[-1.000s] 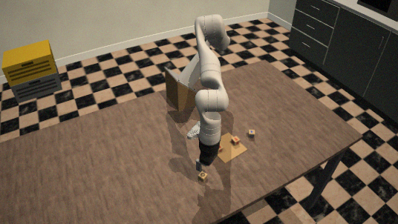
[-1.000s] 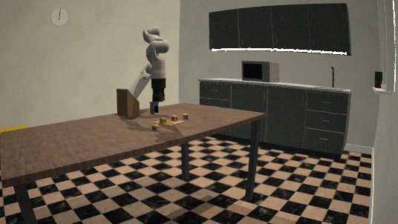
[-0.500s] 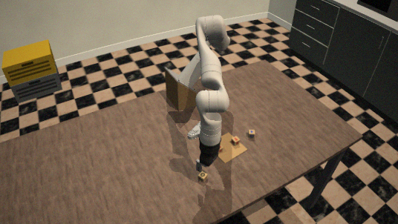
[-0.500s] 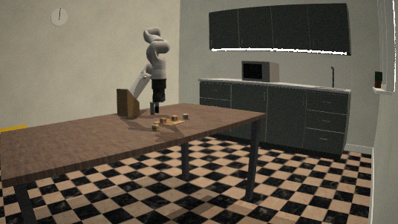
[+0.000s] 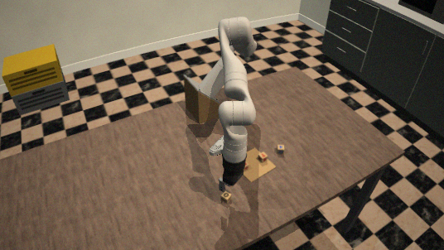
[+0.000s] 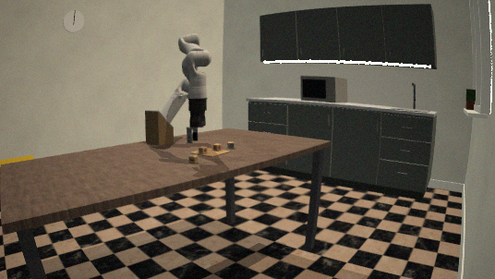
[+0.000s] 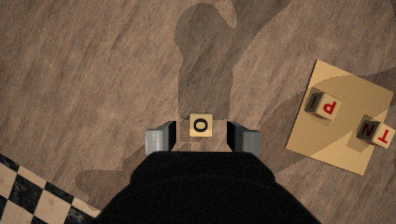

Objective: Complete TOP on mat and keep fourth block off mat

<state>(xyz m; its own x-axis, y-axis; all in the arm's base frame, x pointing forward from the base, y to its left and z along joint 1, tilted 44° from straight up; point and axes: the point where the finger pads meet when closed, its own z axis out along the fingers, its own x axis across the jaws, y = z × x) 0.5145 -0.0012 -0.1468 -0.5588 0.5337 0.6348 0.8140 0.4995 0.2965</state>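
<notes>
My gripper is now 90 mm above the O block. From my hand the other things lie so: tan mat (130 mm behind, 170 mm to the left, 100 mm below).
</notes>
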